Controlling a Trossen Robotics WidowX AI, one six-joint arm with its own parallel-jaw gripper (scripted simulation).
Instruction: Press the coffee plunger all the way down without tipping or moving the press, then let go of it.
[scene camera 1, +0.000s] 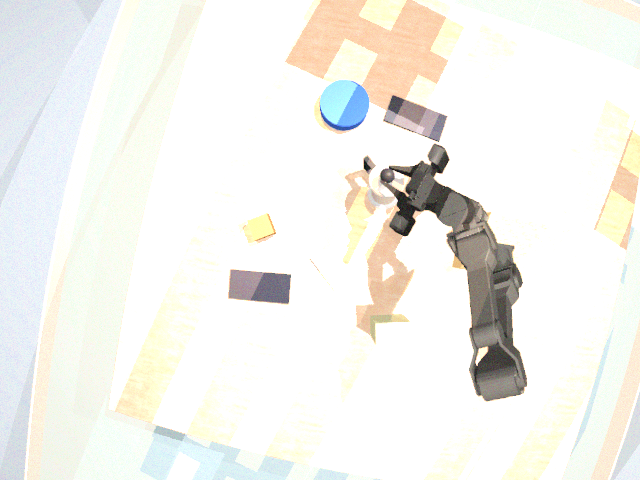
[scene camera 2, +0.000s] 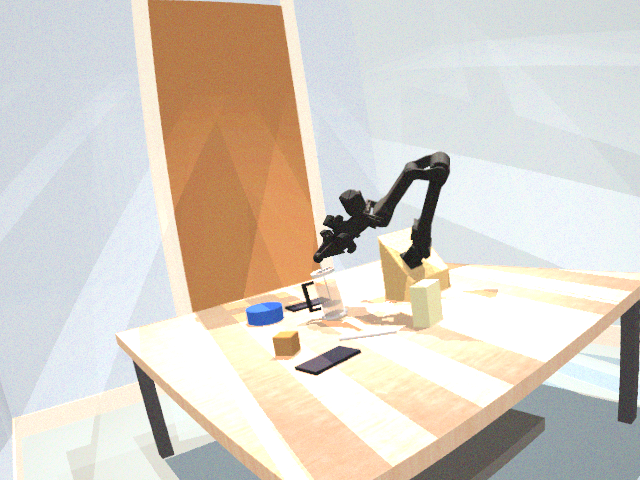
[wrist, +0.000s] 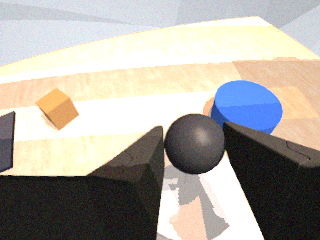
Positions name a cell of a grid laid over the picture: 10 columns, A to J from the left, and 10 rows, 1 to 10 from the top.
Note:
I see my gripper (scene camera 1: G4), a coffee press (scene camera 2: F6), a blue disc (scene camera 1: F3) and an orange cube (wrist: B5).
The coffee press is seen too in scene camera 1 (scene camera 1: F5). My gripper also shows in scene camera 2 (scene camera 2: E6) and in the wrist view (wrist: G6).

